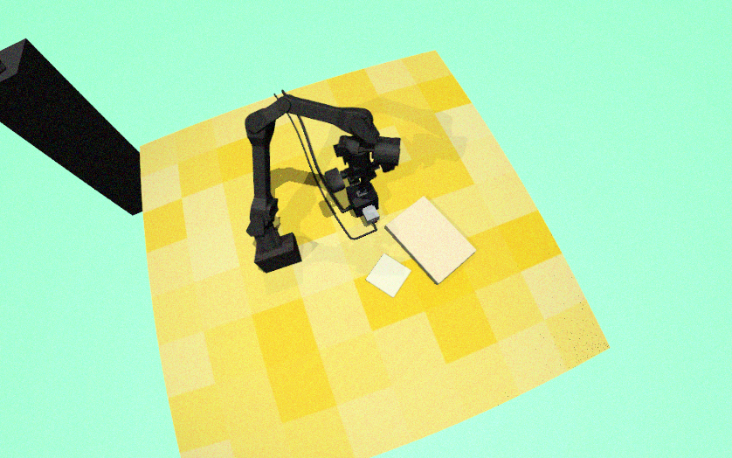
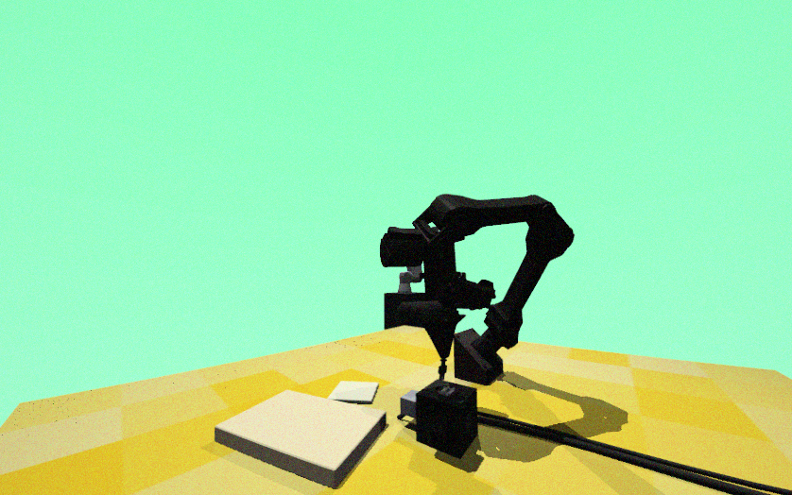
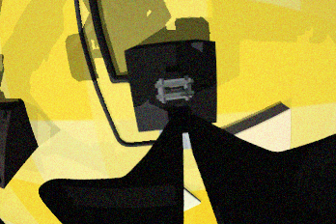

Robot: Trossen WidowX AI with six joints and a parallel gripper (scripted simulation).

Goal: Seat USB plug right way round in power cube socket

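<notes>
My gripper tip is 2 cm above the USB plug. The rest, counted from my gripper tip: beige box 15 cm ahead, 19 cm to the right, 12 cm below; pad 2 cm behind, 25 cm to the right, 13 cm below; USB socket 6 cm below.
</notes>
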